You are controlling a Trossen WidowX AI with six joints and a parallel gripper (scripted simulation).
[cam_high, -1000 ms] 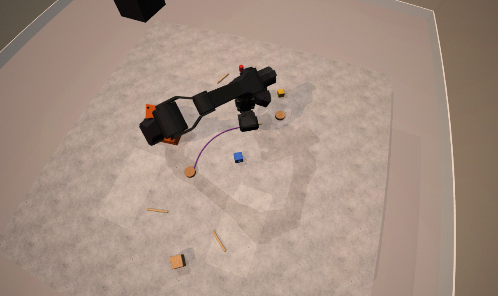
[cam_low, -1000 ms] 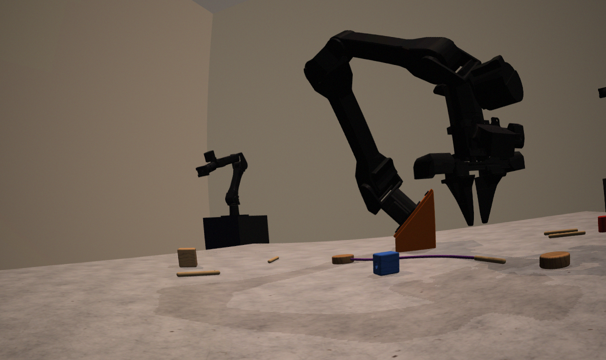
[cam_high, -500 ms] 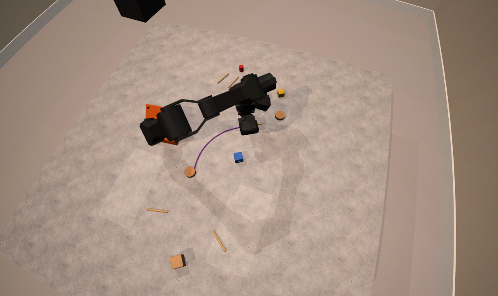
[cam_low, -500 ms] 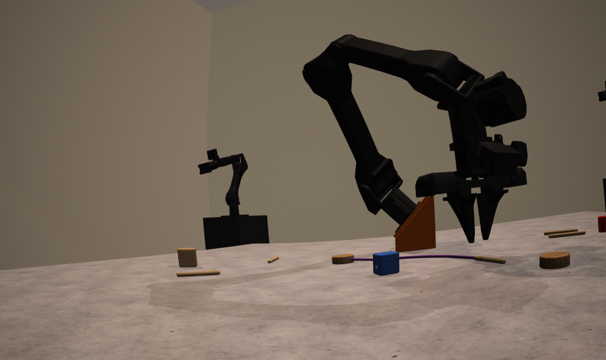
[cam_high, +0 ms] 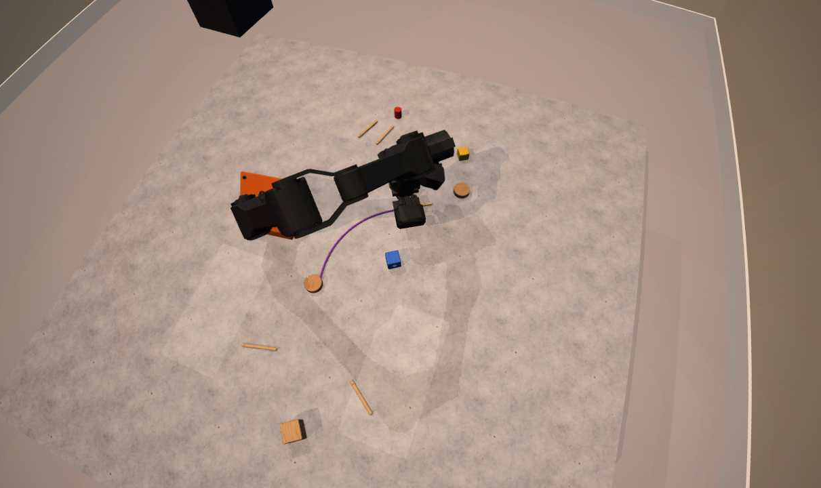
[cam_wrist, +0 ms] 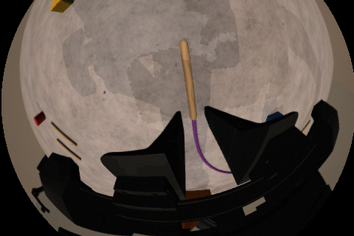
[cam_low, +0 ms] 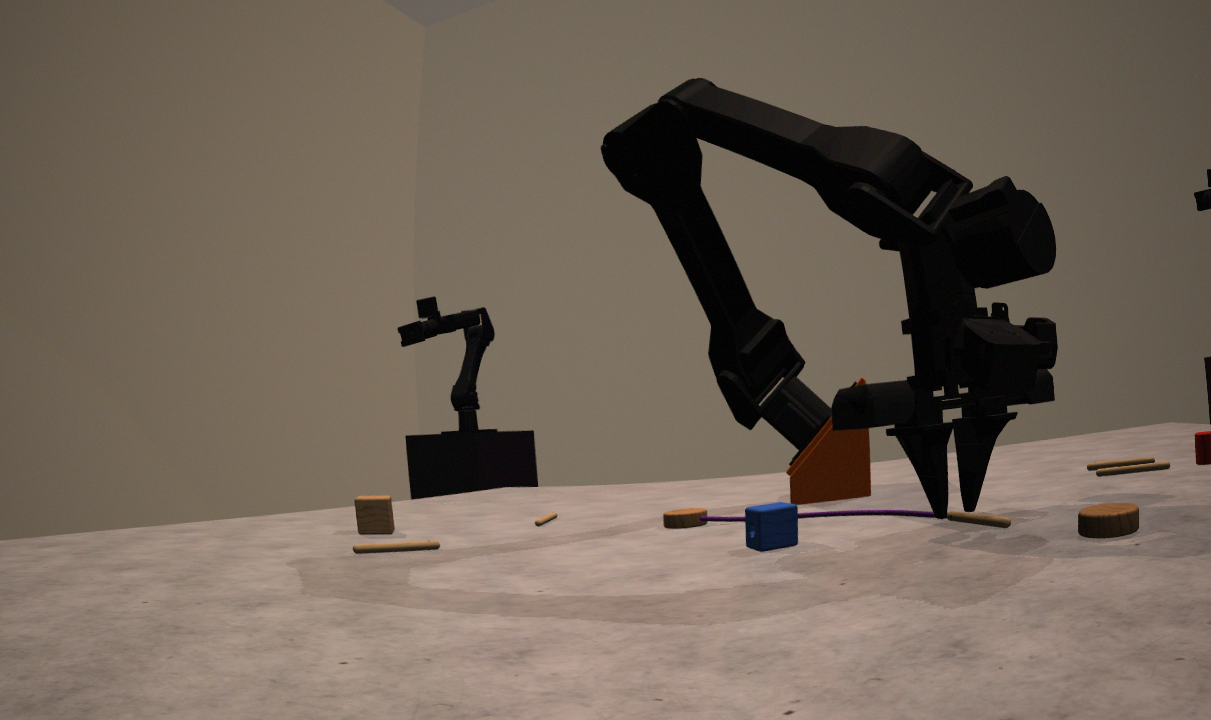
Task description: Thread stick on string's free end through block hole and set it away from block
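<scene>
The blue block is 40 mm ahead of my gripper tip, 140 mm to the right of it and 10 mm above it. Also, from my gripper tip: thin wooden stick (10 mm ahead, 10 mm to the left); wooden disc (110 mm ahead, 100 mm to the left); yellow cube (70 mm ahead, 210 mm to the left, 10 mm above).
</scene>
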